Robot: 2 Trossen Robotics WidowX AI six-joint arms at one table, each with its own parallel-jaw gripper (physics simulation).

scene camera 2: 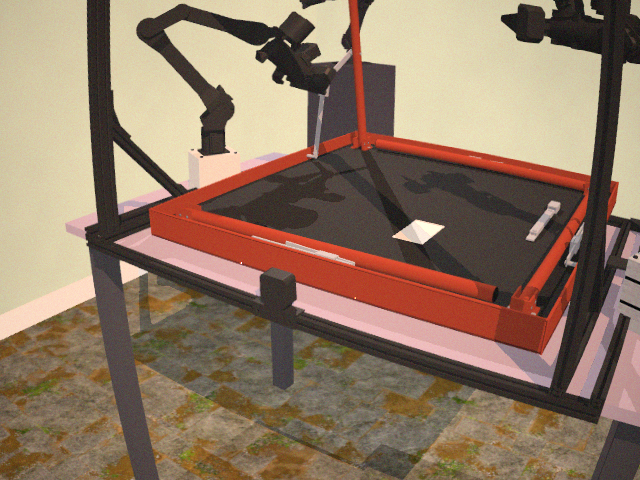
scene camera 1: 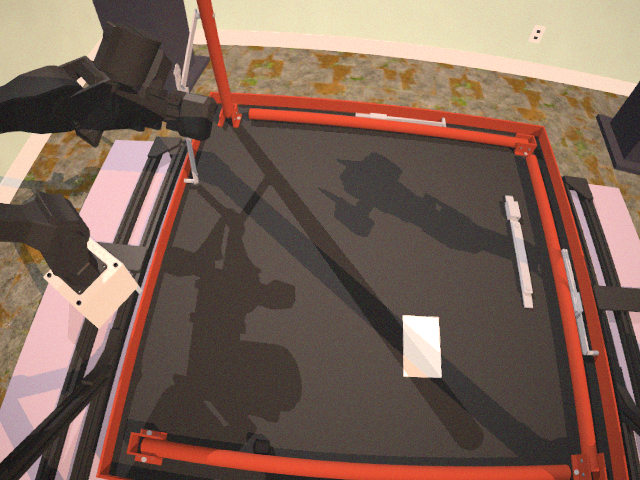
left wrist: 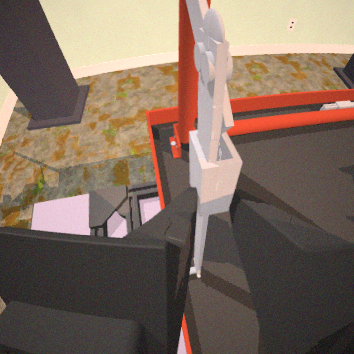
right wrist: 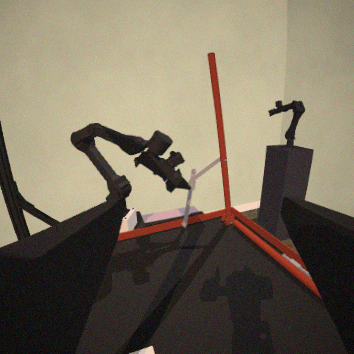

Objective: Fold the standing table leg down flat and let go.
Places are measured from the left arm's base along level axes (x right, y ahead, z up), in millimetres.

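Pixels of known places: left gripper, fingertip midpoint: [scene camera 2: 322, 93] [scene camera 1: 183, 107] [left wrist: 212, 196] [right wrist: 189, 187]; right gripper, fingertip midpoint: [scene camera 2: 515, 20] [right wrist: 202, 205]; left arm's base, origin of the base link: [scene camera 2: 213, 151] [scene camera 1: 82, 270].
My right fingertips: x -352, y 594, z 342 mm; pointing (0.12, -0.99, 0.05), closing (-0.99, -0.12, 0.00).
Note:
For each thing: its top centre in the pictures, then the offset to it from my right fingertips. "pt": a spot on its surface instead.
- grey brace, surface spot: [scene camera 1: 191, 160] [scene camera 2: 316, 135] [right wrist: 184, 213] pt dx +83, dy -594, dz -329 mm
- brace's pale sleeve, surface spot: [left wrist: 220, 175] pt dx +66, dy -602, dz -199 mm
- white plate, surface spot: [scene camera 1: 421, 346] [scene camera 2: 418, 231] pt dx +127, dy -92, dz -404 mm
- grey bar, middle of its top: [scene camera 1: 522, 243] [scene camera 2: 545, 213] dx -140, dy -14, dz -380 mm
The red table leg [scene camera 1: 216, 56] [scene camera 2: 357, 77] [left wrist: 187, 75] [right wrist: 218, 115] stands up from the far left corner of the table, its top leaning slightly left in the right wrist view. A grey brace [scene camera 1: 191, 160] [scene camera 2: 318, 124] [right wrist: 188, 207] runs from the leg to the frame's left side and is bent at its middle joint. My left gripper [scene camera 2: 325, 89] [left wrist: 212, 196] [right wrist: 189, 187] is shut on the brace's pale sleeve [left wrist: 220, 175], just below that joint. My right gripper [right wrist: 202, 205] [scene camera 2: 509, 21] is open and empty, high at the right, away from the leg.
The upturned table has a red rim [scene camera 1: 361, 104] [scene camera 2: 336, 283]. Folded red legs [scene camera 1: 361, 119] [scene camera 1: 558, 289] [scene camera 2: 336, 248] lie along its other sides. A white plate [scene camera 1: 421, 346] [scene camera 2: 418, 231] and a grey bar [scene camera 1: 519, 253] [scene camera 2: 542, 222] lie inside. Dark frame posts [scene camera 2: 103, 118] [scene camera 2: 594, 155] stand beside it.

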